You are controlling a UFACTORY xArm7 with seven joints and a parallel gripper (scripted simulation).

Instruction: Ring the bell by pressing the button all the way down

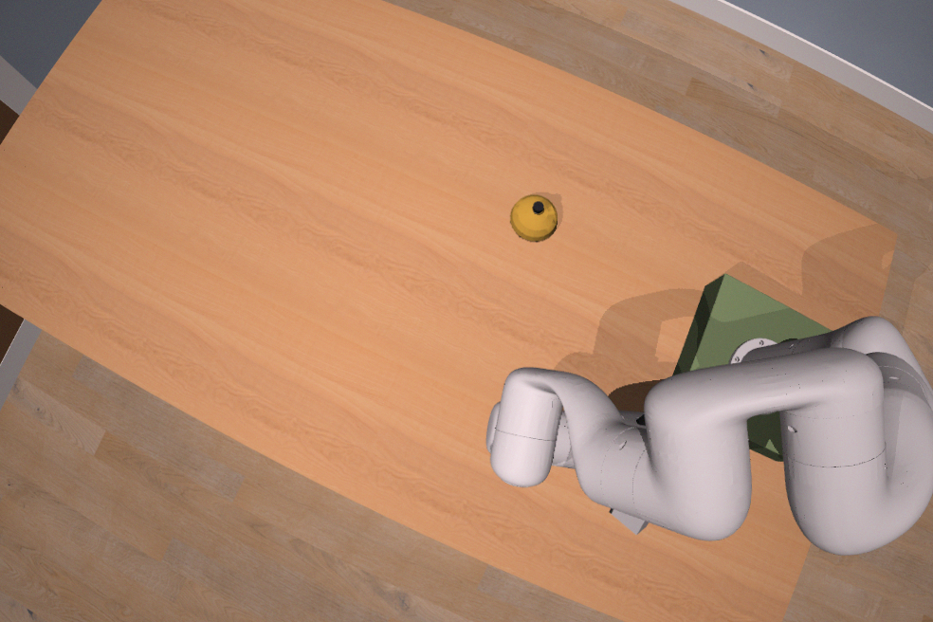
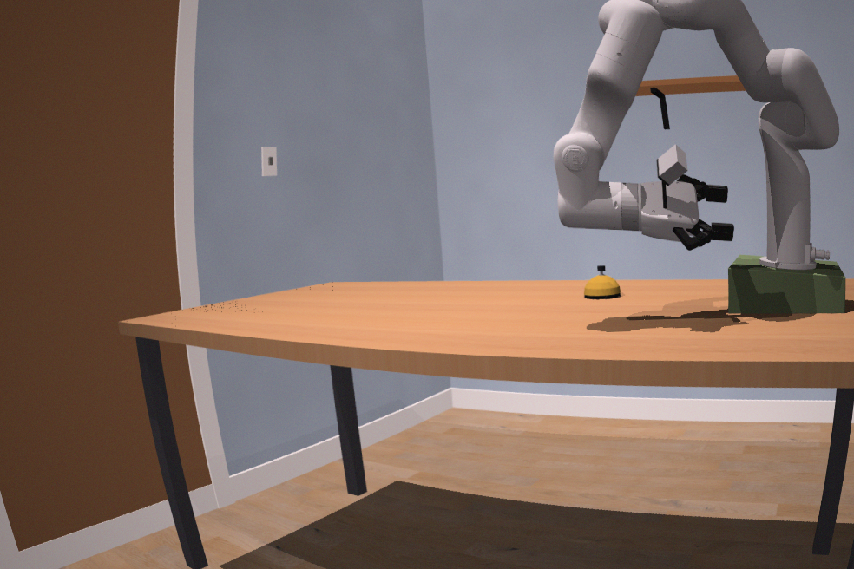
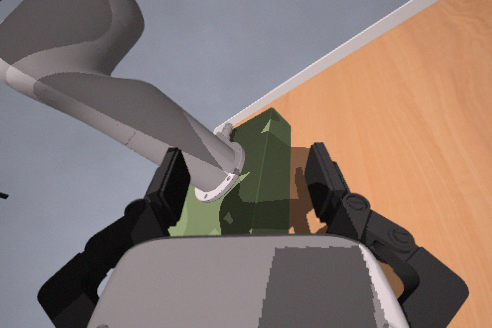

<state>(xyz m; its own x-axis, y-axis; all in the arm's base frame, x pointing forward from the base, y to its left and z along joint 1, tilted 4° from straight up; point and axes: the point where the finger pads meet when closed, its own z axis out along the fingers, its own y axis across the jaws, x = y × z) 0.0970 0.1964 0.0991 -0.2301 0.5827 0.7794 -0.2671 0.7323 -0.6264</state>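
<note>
The button is 37 cm ahead of my hand, 26 cm to the right of it and 12 cm below it. The rest, counted from my hand: yellow dome bell: 37 cm ahead, 26 cm to the right, 14 cm below.
</note>
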